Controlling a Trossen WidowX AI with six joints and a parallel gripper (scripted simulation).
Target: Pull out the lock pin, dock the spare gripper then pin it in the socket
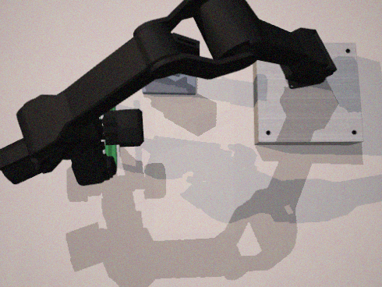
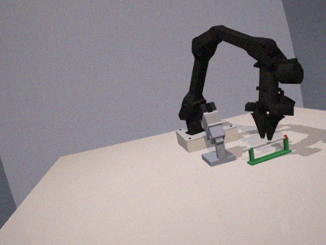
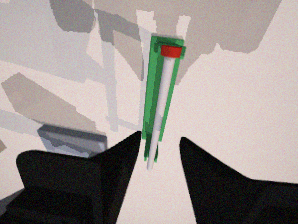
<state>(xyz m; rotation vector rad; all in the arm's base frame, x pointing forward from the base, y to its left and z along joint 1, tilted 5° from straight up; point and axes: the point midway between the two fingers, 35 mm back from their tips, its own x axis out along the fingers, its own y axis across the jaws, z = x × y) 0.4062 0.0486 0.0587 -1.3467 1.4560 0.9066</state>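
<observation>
The green cradle lies 1 cm to the left of my gripper tip and 3 cm below it. Round my gripper tip: grey mount (13 cm behind, 9 cm to the right); spare gripper (15 cm behind, 9 cm to the right, 6 cm above).
</observation>
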